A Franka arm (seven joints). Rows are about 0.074 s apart.
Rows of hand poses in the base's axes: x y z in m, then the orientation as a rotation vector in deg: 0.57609 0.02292 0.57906 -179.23 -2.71 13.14; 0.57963 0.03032 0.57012 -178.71 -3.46 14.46; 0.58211 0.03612 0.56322 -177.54 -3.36 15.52; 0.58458 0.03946 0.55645 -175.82 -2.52 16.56; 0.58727 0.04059 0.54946 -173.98 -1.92 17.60; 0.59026 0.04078 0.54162 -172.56 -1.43 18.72; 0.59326 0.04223 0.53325 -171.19 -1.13 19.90; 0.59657 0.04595 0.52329 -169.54 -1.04 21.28; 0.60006 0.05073 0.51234 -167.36 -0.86 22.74; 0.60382 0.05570 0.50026 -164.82 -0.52 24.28; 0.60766 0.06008 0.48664 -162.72 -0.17 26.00; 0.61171 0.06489 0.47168 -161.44 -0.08 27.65; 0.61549 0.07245 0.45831 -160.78 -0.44 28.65; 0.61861 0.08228 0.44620 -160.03 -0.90 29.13; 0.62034 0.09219 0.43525 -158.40 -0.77 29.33; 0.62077 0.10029 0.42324 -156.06 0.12 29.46; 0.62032 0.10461 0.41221 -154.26 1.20 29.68; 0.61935 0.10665 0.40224 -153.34 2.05 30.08; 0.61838 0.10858 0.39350 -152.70 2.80 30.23
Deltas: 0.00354 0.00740 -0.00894 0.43 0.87 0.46; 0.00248 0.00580 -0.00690 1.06 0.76 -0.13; 0.00247 0.00334 -0.00677 1.57 0.81 -0.65; 0.00269 0.00113 -0.00699 1.69 0.83 -0.51; 0.00299 0.00019 -0.00784 1.26 0.86 -0.40; 0.00300 0.00145 -0.00837 1.20 0.90 -0.27; 0.00331 0.00372 -0.00996 1.46 1.05 -0.15; 0.00349 0.00478 -0.01095 1.95 1.18 -0.27; 0.00376 0.00497 -0.01208 2.26 1.30 -0.41; 0.00384 0.00438 -0.01362 1.78 1.41 -0.34; 0.00405 0.00481 -0.01496 1.00 1.27 -0.05; 0.00378 0.00756 -0.01337 0.53 0.72 0.27; 0.00312 0.00983 -0.01211 0.71 0.37 0.26; 0.00173 0.00991 -0.01095 1.53 0.36 -0.31; 0.00043 0.00810 -0.01201 2.14 0.50 -0.96; -0.00045 0.00432 -0.01103 1.57 0.53 -1.00; -0.00097 0.00204 -0.00997 0.71 0.51 -0.67; -0.00097 0.00193 -0.00874 0.49 0.29 -0.60
